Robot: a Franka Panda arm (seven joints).
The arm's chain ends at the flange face. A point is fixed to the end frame.
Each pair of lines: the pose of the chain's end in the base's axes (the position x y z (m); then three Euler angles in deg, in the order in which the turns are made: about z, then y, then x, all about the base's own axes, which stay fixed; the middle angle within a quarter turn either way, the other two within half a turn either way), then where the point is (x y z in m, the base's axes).
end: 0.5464 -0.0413 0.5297 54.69 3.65 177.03
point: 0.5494 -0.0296 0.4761
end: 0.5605 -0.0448 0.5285 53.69 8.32 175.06
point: 0.5675 -0.0350 0.4749
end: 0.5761 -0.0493 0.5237 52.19 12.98 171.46
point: 0.5870 -0.0428 0.4703
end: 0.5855 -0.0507 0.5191 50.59 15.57 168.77
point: 0.5983 -0.0466 0.4658
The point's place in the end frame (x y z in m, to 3 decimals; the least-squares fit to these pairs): -0.012 -0.008 0.053
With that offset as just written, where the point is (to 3 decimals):
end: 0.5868 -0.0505 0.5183 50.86 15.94 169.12
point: 0.600 -0.046 0.465
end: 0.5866 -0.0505 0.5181 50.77 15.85 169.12
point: 0.600 -0.046 0.465
